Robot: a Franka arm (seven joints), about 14 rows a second.
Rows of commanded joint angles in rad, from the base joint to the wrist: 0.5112, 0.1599, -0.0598, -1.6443, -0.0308, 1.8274, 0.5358; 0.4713, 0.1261, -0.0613, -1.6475, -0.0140, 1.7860, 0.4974; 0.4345, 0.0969, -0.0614, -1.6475, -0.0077, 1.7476, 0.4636; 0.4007, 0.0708, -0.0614, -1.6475, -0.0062, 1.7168, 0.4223; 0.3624, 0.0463, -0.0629, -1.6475, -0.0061, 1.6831, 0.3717; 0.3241, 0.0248, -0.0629, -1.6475, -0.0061, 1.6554, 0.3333; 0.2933, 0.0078, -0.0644, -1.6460, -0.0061, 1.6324, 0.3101; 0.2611, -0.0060, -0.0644, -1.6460, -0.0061, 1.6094, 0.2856
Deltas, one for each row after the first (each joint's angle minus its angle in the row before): -0.0399, -0.0338, -0.0015, -0.0032, 0.0168, -0.0414, -0.0384; -0.0368, -0.0292, -0.0001, 0.0000, 0.0063, -0.0384, -0.0338; -0.0338, -0.0261, 0.0000, 0.0000, 0.0015, -0.0308, -0.0413; -0.0383, -0.0245, -0.0015, 0.0000, 0.0001, -0.0337, -0.0506; -0.0383, -0.0215, 0.0000, 0.0000, 0.0000, -0.0277, -0.0384; -0.0308, -0.0170, -0.0015, 0.0015, 0.0000, -0.0230, -0.0232; -0.0322, -0.0138, 0.0000, 0.0000, 0.0000, -0.0230, -0.0245
